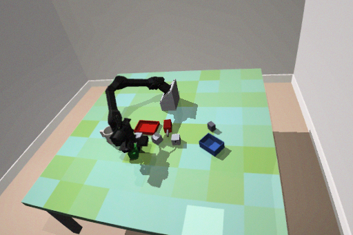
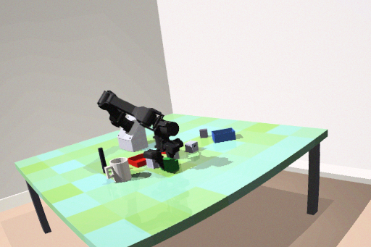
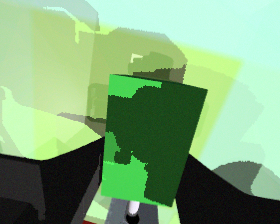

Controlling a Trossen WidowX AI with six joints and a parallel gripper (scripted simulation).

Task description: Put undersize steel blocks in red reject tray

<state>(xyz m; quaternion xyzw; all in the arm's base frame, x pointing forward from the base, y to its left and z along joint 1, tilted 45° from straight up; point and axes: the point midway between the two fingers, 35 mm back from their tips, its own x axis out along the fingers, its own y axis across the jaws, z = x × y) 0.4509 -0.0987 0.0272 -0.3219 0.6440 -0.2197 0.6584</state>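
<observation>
The green GO gauge lies 20 mm above my gripper tip and 10 mm behind it. Round my gripper tip: steel block (220 mm to the left, 100 mm behind, 10 mm above); then mug (200 mm to the right, 70 mm behind, 30 mm above); then red reject tray (190 mm behind).
</observation>
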